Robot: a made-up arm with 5 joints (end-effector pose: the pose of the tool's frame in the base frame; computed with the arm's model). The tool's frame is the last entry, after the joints.
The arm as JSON. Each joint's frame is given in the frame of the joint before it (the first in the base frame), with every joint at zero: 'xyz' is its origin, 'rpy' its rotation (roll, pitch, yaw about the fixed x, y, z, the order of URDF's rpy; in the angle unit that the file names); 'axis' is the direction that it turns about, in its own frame. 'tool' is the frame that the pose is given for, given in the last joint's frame.
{
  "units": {
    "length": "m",
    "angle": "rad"
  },
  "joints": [
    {
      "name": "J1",
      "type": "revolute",
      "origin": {
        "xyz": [
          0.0,
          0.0,
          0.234
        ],
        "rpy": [
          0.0,
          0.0,
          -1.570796
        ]
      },
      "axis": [
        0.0,
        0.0,
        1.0
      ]
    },
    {
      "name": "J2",
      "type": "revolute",
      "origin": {
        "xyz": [
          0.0,
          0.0,
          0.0
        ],
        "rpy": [
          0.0,
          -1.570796,
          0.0
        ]
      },
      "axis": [
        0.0,
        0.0,
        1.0
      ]
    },
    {
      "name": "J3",
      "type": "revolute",
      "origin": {
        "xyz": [
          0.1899,
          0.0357,
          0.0
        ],
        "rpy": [
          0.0,
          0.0,
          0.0
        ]
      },
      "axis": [
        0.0,
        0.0,
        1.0
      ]
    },
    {
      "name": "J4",
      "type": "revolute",
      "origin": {
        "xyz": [
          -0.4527,
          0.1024,
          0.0
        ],
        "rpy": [
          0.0,
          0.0,
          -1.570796
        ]
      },
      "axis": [
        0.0,
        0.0,
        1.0
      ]
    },
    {
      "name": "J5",
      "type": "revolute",
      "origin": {
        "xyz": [
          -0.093,
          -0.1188,
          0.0
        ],
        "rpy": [
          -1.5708,
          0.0,
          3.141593
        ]
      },
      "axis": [
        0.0,
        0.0,
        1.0
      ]
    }
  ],
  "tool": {
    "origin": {
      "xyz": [
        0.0,
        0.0,
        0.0
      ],
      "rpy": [
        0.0,
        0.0,
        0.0
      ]
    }
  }
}
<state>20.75 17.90 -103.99 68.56 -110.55</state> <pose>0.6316 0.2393 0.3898 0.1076 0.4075 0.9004 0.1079</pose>
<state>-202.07 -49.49 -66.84 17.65 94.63</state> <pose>-0.3174 0.1287 0.7869 0.6115 -0.5547 -0.3419 0.4489</pose>
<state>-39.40 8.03 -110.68 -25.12 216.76</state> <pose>0.4004 -0.3289 0.7624 0.8977 0.2715 0.3465 -0.0207</pose>
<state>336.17 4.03 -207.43 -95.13 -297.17</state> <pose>-0.2605 0.1151 0.6573 0.1706 0.6252 -0.5898 -0.4818</pose>
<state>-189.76 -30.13 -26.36 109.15 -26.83</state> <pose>-0.3267 0.0562 0.1056 0.4211 -0.1330 0.8863 -0.1392</pose>
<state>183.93 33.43 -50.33 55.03 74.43</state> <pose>-0.3629 -0.0249 -0.1814 0.2532 0.5455 0.7718 0.2064</pose>
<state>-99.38 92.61 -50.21 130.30 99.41</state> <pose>0.0243 0.1469 -0.1076 0.0003 -0.0104 -0.0628 -0.9980</pose>
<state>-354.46 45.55 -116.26 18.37 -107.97</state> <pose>0.7689 0.0746 0.2896 0.3438 0.4920 0.7506 0.2763</pose>
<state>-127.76 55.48 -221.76 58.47 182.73</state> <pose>-0.1649 -0.2129 0.9012 0.3729 0.5350 0.2467 -0.7168</pose>
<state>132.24 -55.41 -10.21 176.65 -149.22</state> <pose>-0.1172 0.1290 0.2334 0.1217 0.4383 -0.3584 0.8152</pose>
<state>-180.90 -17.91 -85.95 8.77 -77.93</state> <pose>-0.5006 0.0079 0.7367 0.5700 0.4203 -0.5282 -0.4685</pose>
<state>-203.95 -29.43 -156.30 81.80 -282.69</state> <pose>0.1064 -0.0472 0.9760 0.7038 -0.4763 -0.3908 0.3537</pose>
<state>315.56 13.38 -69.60 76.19 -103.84</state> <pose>0.3989 -0.3912 0.1005 0.1668 -0.8555 -0.4880 0.0474</pose>
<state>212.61 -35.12 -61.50 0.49 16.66</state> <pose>-0.3926 -0.2511 0.6689 0.6762 0.0927 -0.6618 0.3101</pose>
